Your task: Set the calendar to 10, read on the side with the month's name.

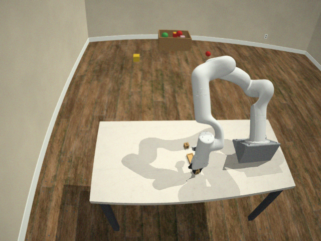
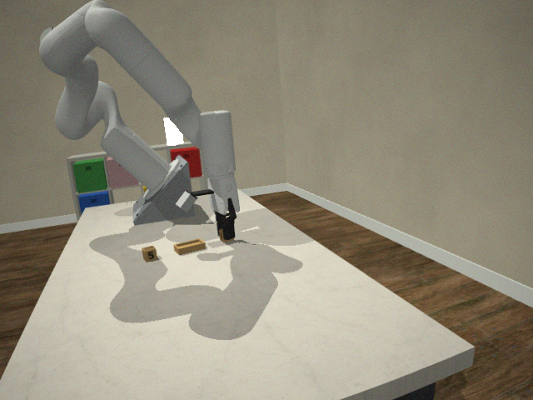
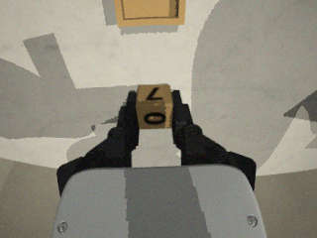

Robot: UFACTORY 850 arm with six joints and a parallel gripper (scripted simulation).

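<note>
Now: hand 10 mm above the cube. From my hand the other things lie so: wooden tray: 110 mm to the right, 20 mm below, 10 mm ahead.
</note>
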